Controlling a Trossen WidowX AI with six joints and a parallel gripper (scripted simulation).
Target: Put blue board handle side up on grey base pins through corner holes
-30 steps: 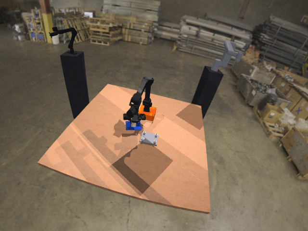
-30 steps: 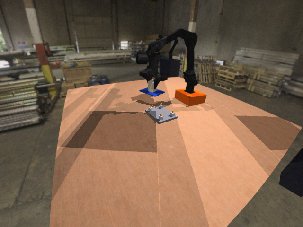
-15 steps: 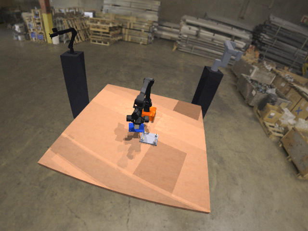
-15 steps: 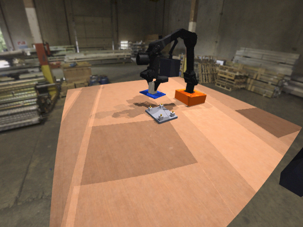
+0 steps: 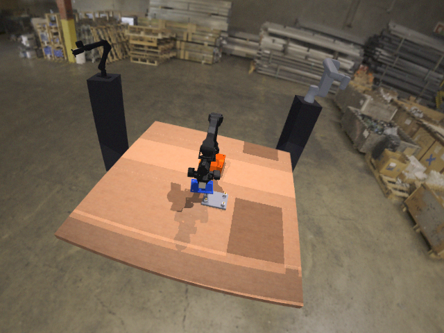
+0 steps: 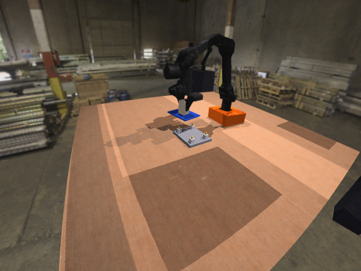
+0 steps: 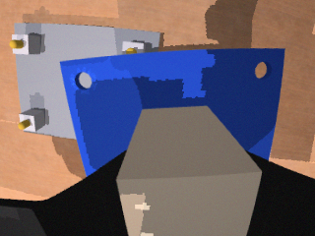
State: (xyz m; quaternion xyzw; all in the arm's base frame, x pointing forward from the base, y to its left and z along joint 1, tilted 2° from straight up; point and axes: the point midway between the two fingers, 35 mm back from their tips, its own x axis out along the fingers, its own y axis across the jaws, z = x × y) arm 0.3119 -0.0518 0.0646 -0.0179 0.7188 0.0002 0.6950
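The grey base lies 10 cm below my gripper tip, 9 cm to the left of it and 2 cm ahead of it. Round my gripper tip: blue board: right at my gripper tip.
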